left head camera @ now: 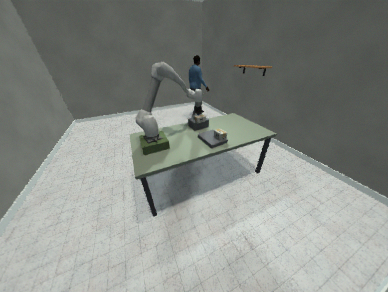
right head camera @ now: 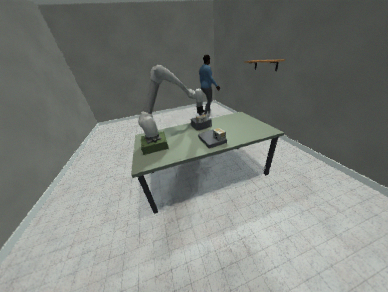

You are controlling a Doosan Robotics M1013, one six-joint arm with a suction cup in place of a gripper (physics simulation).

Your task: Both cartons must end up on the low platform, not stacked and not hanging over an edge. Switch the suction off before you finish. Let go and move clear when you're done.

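Seen in the pictures: arm's base, origin of its link: [left head camera: 153, 138] [right head camera: 153, 138].
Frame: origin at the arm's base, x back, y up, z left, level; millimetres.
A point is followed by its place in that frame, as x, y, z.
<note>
One carton [left head camera: 220, 134] {-664, 28, -456} [right head camera: 220, 134] {-673, 30, -478}, white and tan, sits on the right part of the low platform [left head camera: 207, 138] {-575, -56, -327} [right head camera: 207, 138] {-584, -56, -337}, a flat dark slab on the table. The other carton [left head camera: 200, 118] {-696, 82, -20} [right head camera: 202, 118] {-712, 75, -21} sits on top of a taller dark block [left head camera: 198, 124] {-689, -21, 18} [right head camera: 201, 124] {-709, -28, 16} further back. My suction cup [left head camera: 199, 113] {-747, 65, 96} [right head camera: 201, 113] {-747, 65, 96} points down right at the top of that second carton and partly hides it. Whether the cup touches or grips it is too small to tell.
The green table [left head camera: 245, 131] {-1187, -104, -435} [right head camera: 250, 131] {-1180, -104, -461} carries the arm's dark green base [left head camera: 154, 144] {37, -5, -142} [right head camera: 154, 144] {24, -1, -158} at its left. A person in blue [left head camera: 195, 77] [right head camera: 206, 77] is behind the table, near the arm's wrist in both views. An orange shelf [left head camera: 253, 66] [right head camera: 265, 61] hangs on the right wall.
</note>
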